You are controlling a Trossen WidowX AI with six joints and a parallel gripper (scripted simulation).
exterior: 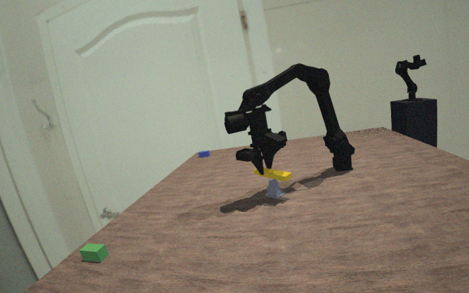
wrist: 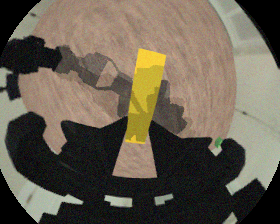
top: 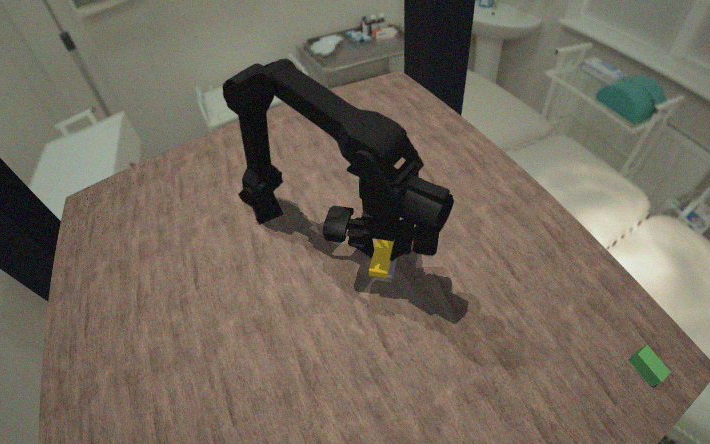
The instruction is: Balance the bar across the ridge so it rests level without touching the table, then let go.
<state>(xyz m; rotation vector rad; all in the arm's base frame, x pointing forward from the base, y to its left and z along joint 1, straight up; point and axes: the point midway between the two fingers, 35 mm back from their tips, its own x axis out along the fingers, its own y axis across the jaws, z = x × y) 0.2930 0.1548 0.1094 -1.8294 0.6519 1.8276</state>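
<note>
Now: the yellow bar 2 cm behind my gripper tip and 2 cm to the left of it. Round my gripper tip: small blue block (45 cm ahead, 65 cm to the right, 6 cm below); then green block (45 cm ahead, 35 cm to the left, 6 cm below).
</note>
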